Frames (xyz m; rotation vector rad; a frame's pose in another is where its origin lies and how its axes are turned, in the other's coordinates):
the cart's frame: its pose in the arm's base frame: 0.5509 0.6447 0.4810 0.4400 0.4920 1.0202
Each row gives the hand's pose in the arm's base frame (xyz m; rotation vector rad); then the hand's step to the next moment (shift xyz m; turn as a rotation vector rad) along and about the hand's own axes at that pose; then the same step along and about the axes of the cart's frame.
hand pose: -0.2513 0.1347 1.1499 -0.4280 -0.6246 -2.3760
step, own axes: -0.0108 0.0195 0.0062 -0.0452 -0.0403 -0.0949
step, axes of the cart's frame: 0.0040 -0.0133 0.0185 0.0173 -0.0590 -0.0943
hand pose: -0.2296 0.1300 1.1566 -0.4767 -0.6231 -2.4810
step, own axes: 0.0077 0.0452 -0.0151 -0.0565 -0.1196 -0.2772
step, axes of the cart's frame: -0.0335 -0.0287 0.0196 -0.0080 -0.1248 -0.2805
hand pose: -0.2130 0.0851 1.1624 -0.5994 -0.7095 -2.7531
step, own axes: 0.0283 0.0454 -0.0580 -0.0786 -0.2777 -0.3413
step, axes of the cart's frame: -0.0732 -0.0206 -0.0210 0.0853 -0.1111 -0.4245
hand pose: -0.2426 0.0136 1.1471 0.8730 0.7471 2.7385
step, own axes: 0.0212 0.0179 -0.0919 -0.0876 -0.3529 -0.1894
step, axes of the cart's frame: -0.0637 0.0026 -0.0717 0.2252 -0.0854 -0.3318
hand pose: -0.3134 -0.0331 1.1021 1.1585 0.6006 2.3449
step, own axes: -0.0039 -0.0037 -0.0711 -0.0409 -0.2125 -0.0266
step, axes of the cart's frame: -0.0266 0.0081 -0.0657 0.1735 -0.0548 -0.1202
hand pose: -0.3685 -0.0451 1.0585 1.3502 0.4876 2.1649
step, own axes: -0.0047 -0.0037 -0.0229 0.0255 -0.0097 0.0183
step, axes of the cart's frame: -0.0054 0.0037 -0.0227 0.0215 0.0155 0.0195
